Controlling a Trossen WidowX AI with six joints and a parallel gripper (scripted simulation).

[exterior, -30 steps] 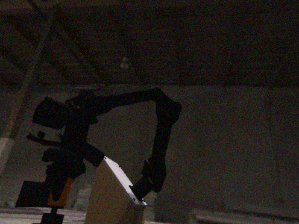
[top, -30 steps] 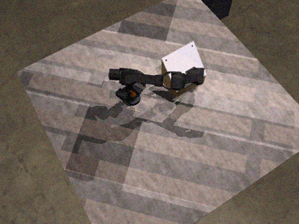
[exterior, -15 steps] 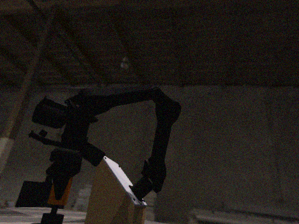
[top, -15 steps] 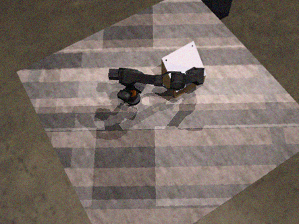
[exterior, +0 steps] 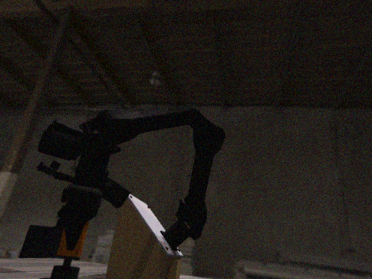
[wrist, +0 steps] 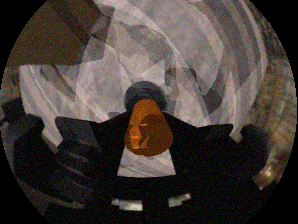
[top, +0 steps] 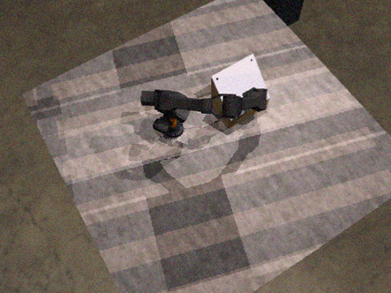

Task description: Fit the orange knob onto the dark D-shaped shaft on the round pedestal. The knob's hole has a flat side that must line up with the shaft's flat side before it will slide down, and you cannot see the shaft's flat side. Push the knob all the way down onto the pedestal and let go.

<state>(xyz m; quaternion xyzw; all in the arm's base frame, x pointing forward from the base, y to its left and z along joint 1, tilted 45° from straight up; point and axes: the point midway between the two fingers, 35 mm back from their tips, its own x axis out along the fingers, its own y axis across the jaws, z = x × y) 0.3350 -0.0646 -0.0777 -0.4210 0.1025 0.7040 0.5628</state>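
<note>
The orange knob lies 20 mm above my gripper tip. From my gripper tip the other things lie so: dark pedestal (40 mm below).
</note>
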